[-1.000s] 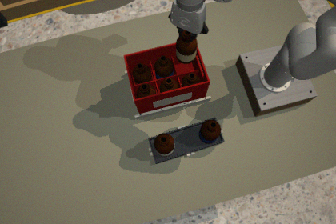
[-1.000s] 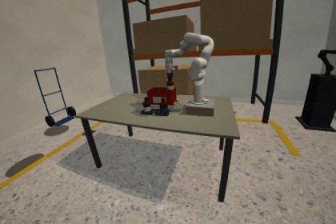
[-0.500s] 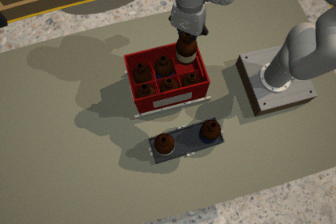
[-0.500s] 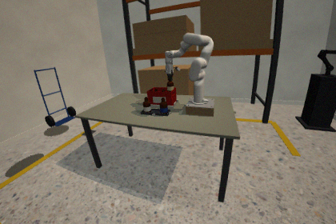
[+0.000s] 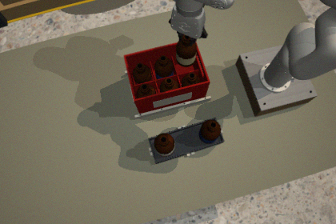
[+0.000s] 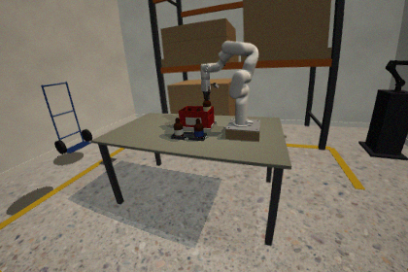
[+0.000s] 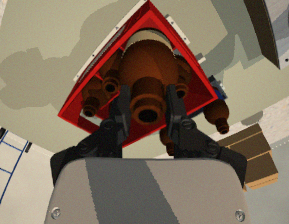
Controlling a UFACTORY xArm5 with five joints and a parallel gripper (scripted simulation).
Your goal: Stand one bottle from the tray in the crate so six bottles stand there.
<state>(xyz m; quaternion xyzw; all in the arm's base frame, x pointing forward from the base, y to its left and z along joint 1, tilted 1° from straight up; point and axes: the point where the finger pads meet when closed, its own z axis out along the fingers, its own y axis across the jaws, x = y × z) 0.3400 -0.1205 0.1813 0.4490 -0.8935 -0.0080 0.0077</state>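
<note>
My hand is 19 cm above the crate, 8 cm short of it and 5 cm to the right of it. From my hand the other things lie so: dark tray (29 cm to the left, 26 cm below, 5 cm ahead).
</note>
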